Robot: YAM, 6 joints.
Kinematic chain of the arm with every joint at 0, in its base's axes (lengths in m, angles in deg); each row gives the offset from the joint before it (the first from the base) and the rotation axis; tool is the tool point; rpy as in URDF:
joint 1: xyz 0 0 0.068 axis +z
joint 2: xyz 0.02 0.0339 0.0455 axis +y
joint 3: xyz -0.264 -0.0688 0 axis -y
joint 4: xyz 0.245 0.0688 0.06 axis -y
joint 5: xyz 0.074 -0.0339 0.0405 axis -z
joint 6: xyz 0.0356 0 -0.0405 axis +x
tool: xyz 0 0 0 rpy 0 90 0
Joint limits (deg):
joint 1: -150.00..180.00
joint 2: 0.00..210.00
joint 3: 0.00..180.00
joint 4: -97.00..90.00
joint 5: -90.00..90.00
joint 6: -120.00..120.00
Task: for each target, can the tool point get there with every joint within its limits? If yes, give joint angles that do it. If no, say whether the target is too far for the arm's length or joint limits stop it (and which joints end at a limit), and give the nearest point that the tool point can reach.
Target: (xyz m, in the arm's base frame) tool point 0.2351 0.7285 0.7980
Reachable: no: too far | nearest point 0.1477 0.4577 0.5368 | short by 0.386 m
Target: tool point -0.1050 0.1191 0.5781
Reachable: yes | joints 129.05 61.27 80.97 39.90 -10.53 40.81
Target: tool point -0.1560 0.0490 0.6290
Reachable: yes | joints -11.40 38.76 104.21 37.73 -28.89 70.39
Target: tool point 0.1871 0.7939 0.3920
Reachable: no: too far | nearest point 0.1401 0.5944 0.3203 | short by 0.217 m
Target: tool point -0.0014 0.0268 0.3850
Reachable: yes | joints -3.39 23.19 67.40 -72.51 -48.53 -94.68
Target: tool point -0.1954 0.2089 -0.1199
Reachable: yes | joints 138.13 172.87 91.59 -79.23 44.91 17.25
